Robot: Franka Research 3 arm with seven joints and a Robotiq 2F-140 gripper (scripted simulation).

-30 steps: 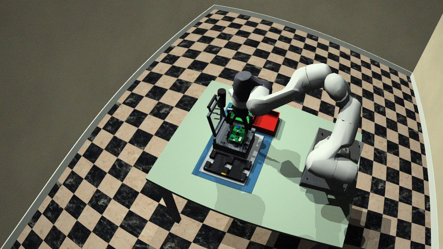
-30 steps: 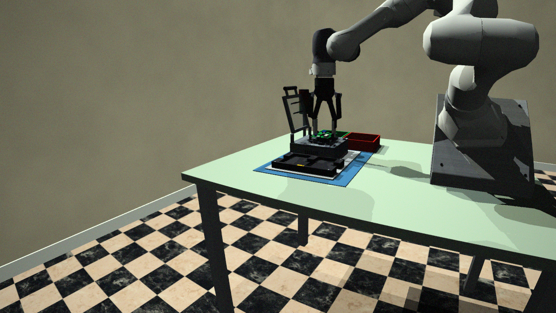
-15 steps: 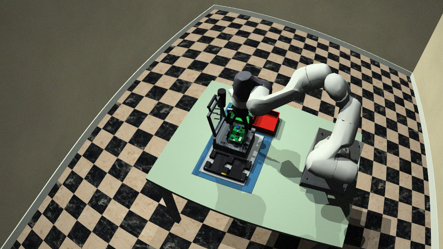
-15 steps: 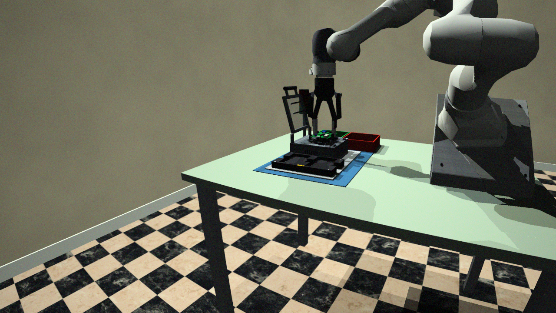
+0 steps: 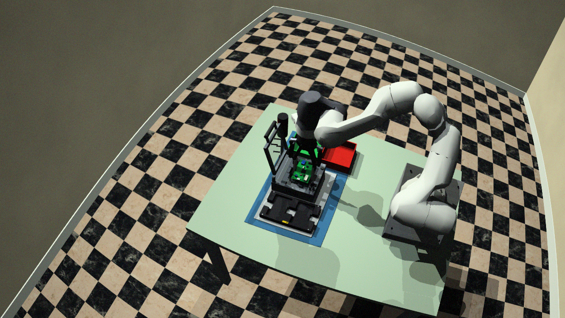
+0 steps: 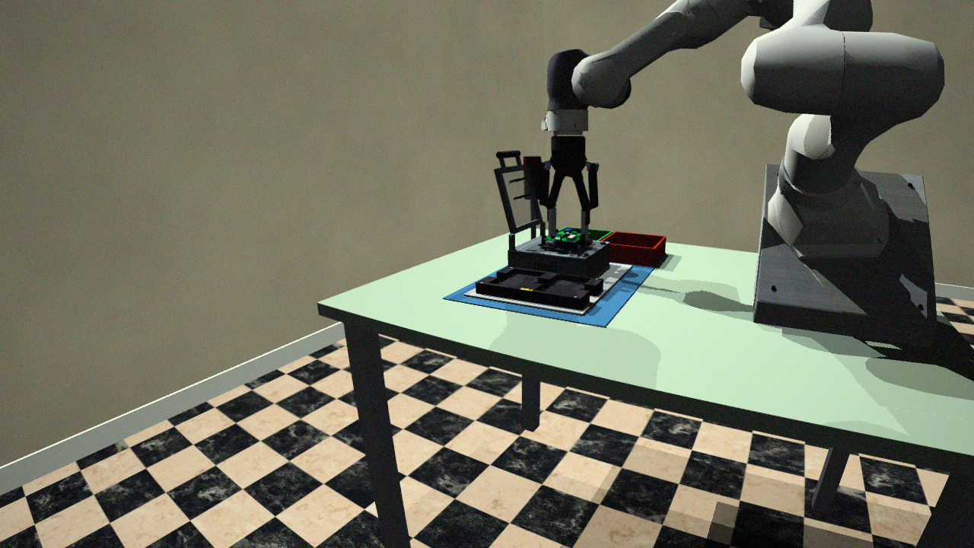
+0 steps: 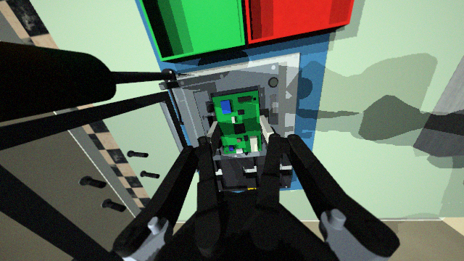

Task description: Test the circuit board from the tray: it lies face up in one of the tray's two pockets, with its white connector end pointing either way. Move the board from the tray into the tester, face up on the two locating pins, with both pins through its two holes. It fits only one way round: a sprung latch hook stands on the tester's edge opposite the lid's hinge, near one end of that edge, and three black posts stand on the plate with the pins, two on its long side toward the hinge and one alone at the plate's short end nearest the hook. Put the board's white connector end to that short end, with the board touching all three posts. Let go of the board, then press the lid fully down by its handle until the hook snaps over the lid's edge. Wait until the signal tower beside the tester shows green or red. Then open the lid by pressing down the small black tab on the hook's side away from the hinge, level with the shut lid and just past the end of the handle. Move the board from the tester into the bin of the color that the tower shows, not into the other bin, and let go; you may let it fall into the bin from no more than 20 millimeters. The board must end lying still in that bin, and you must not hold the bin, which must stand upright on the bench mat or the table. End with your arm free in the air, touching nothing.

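My gripper is now 20 mm above the green circuit board. Also, from my hand: tester plate 10 mm ahead, 10 mm to the left, 40 mm below; tester lid 130 mm ahead, 80 mm above; green bin 50 mm ahead, 200 mm to the right, 90 mm below.
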